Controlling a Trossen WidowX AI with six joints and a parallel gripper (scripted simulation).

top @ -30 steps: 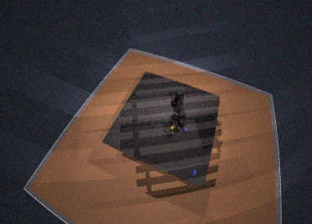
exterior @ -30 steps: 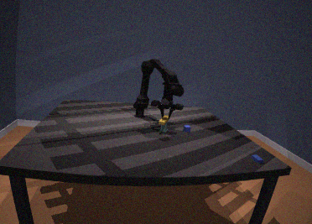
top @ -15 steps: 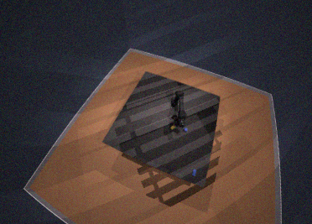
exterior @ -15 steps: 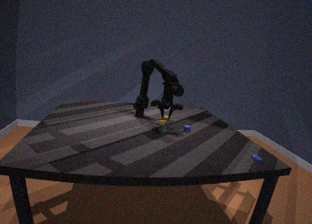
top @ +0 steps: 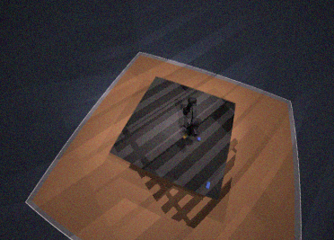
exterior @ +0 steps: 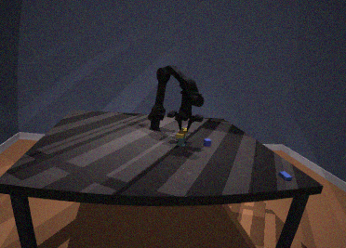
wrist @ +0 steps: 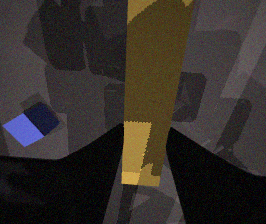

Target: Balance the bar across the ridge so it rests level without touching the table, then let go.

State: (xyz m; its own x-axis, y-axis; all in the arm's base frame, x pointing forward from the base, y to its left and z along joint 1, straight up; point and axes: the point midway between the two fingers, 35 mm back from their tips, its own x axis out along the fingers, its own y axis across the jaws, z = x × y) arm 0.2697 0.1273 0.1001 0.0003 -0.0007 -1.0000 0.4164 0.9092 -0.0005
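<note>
Now: gripper tip 3 cm short of the yellow bar and 1 cm to the left of it. Also, from my gripper tip: blue cube: 14 cm to the left, 5 cm below, 3 cm ahead.
</note>
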